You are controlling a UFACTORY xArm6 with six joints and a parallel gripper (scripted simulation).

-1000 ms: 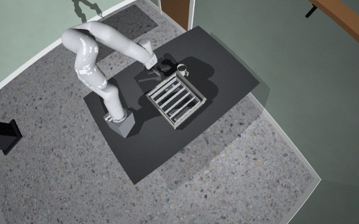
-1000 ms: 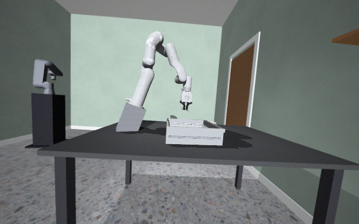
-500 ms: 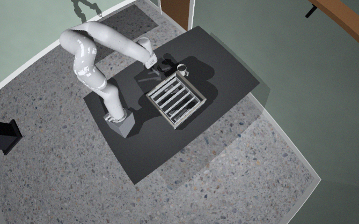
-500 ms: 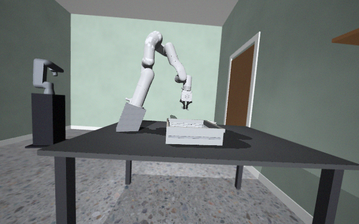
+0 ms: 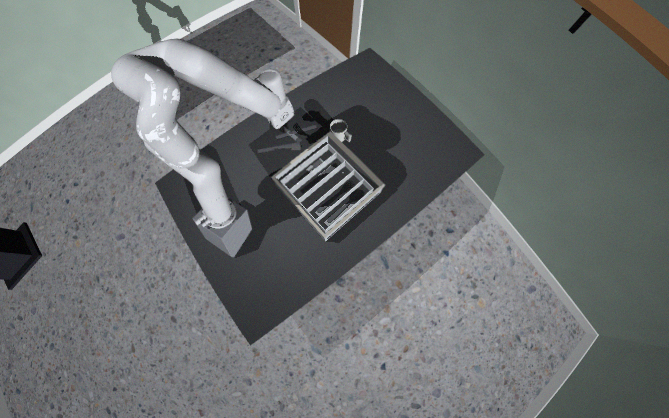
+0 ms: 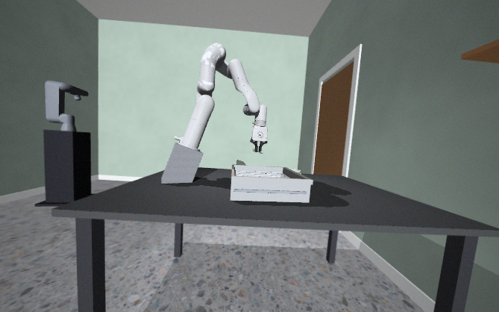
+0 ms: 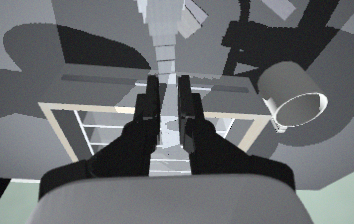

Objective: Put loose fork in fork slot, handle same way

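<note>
My hand is 27 cm to the left of the tray, 14 cm above it and 3 cm past it. Also, from my hand: white mug: 21 cm ahead, 16 cm below, 12 cm to the right.
</note>
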